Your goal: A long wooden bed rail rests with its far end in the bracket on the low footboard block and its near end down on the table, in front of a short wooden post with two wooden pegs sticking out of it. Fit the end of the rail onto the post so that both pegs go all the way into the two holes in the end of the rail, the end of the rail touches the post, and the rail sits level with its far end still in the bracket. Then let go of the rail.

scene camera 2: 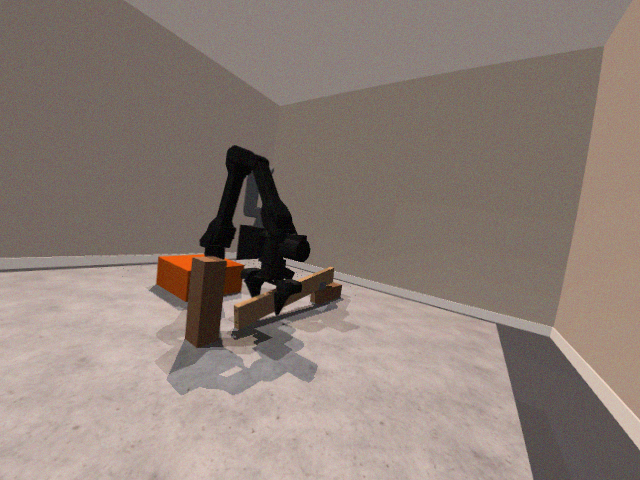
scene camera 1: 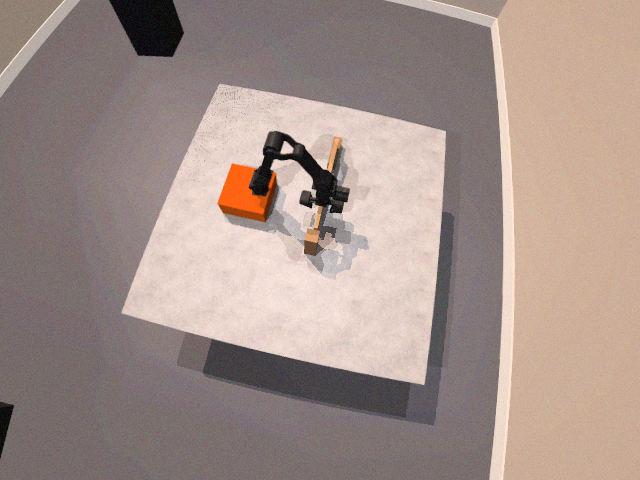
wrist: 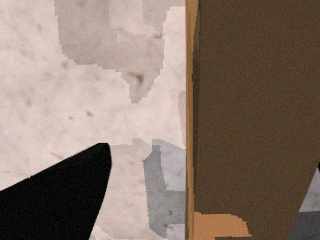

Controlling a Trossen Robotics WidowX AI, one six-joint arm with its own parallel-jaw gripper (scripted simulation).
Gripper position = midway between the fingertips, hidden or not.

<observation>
My gripper [scene camera 2: 266,309] is open and holds nothing. Also in view: a wooden bed rail [scene camera 2: 247,312] and a wooden post [scene camera 2: 207,281].
The wooden bed rail also shows in the wrist view [wrist: 244,74]. My gripper shows as well in the wrist view [wrist: 214,153].
</observation>
